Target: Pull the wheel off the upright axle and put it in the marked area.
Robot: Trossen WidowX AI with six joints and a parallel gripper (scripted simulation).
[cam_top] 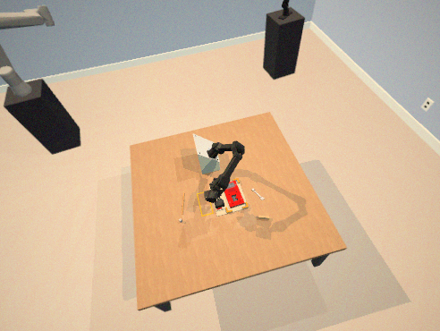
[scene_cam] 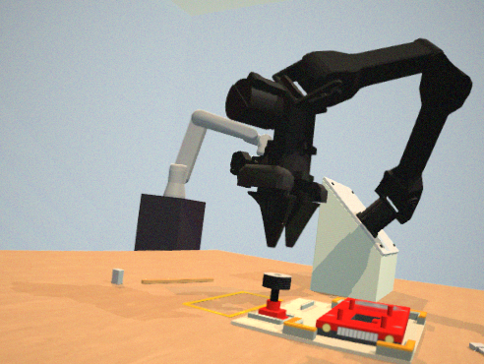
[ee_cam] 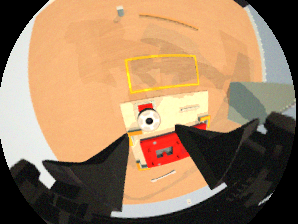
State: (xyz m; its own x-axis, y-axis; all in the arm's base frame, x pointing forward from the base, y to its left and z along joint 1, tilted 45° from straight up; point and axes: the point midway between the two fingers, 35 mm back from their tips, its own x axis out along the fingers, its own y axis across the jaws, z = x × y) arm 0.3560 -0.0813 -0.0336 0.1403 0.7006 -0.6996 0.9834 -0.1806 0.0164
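My gripper tip is 5 cm above the black wheel. The rest, counted from my gripper tip: thin wooden stick: 14 cm behind, 23 cm to the right, 10 cm below; then pale plate: 5 cm behind, 10 cm to the left, 9 cm below.
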